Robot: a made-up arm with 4 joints.
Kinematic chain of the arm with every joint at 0, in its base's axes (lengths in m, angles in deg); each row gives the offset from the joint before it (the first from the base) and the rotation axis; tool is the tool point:
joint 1: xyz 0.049 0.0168 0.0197 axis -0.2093 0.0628 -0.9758
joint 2: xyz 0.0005 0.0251 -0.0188 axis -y
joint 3: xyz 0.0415 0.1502 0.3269 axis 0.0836 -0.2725 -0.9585
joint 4: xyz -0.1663 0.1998 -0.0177 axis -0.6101 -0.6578 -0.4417
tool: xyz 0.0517 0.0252 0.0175
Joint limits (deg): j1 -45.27..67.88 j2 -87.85..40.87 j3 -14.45..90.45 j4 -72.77..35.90
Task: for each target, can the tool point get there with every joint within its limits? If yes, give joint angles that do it. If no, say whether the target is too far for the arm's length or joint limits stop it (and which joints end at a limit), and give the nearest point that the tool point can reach.
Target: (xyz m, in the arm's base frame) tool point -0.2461 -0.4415 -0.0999
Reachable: no: joint limits stop it (at a limit: joint 1, joint 2, joint 3, joint 4) | nearest point -0.4291 0.0245 0.1910 | short by 0.579 m
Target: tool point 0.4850 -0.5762 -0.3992
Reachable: no: too far | nearest point 0.4460 -0.2714 -0.2702 | short by 0.333 m
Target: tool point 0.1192 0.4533 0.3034
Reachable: yes | joints -8.01 -26.39 15.60 -31.72
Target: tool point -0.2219 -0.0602 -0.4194
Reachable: no: joint limits stop it (at a limit: joint 1, joint 2, joint 3, joint 4) | nearest point -0.4413 0.0472 0.1656 | short by 0.634 m
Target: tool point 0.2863 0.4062 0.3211
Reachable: yes | joints 28.46 20.97 53.79 -57.77
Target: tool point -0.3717 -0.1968 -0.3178
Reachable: no: joint limits stop it (at a limit: joint 1, joint 2, joint 3, joint 4) | nearest point -0.4413 0.0472 0.1656 | short by 0.546 m
